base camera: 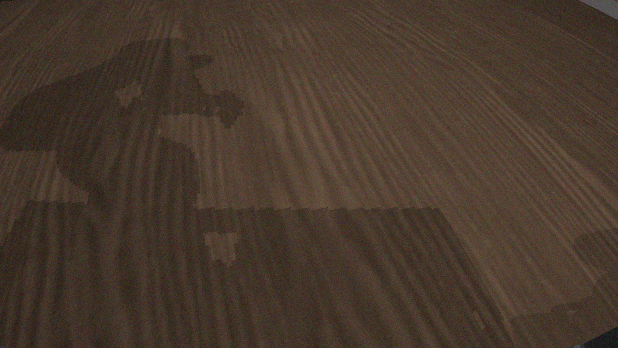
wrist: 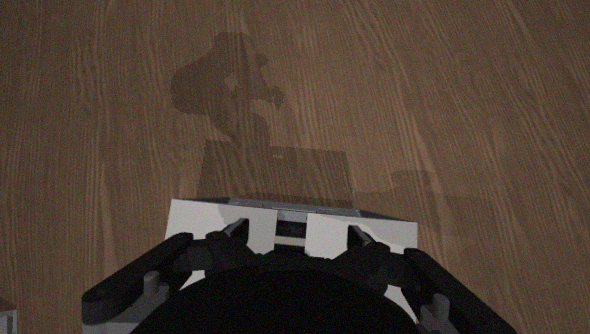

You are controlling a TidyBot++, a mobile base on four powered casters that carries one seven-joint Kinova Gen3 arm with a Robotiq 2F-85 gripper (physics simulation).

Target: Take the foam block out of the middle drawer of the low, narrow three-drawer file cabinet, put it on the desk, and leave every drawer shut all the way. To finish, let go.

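Places are measured from the arm's base along level axes (x down, y right, z back), in metres.
Pixels of known places: gripper, between the fingertips: (wrist: 297, 232).
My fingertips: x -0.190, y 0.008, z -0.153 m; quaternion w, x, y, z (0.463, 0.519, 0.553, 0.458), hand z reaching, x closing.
Note:
Behind a point stands the place of what it marks.
My gripper (wrist: 297, 232) {z -0.153, x -0.190, y 0.008 m} is open, with its black fingers wide apart and nothing held between them. Behind the fingers in the wrist view is a pale box-like body (wrist: 192, 212) {z -0.128, x 0.014, y -0.202 m} with a dark slot at its middle; it looks like part of my own base, but I cannot tell for certain. The file cabinet, its drawers, the foam block and the desk cannot be made out in either view.
The wooden floor (base camera: 380, 125) {z -0.560, x 0.397, y 0.143 m} (wrist: 475, 100) {z -0.684, x 0.397, y 0.792 m} carries dark shadows of a box shape and an arm. A pale strip (base camera: 604, 7) {z -1.764, x 0.370, y 1.736 m} crosses the top right corner of the base view. A pale object (wrist: 7, 324) {z 0.452, x 0.369, y -1.105 m} shows at the wrist view's lower left edge.

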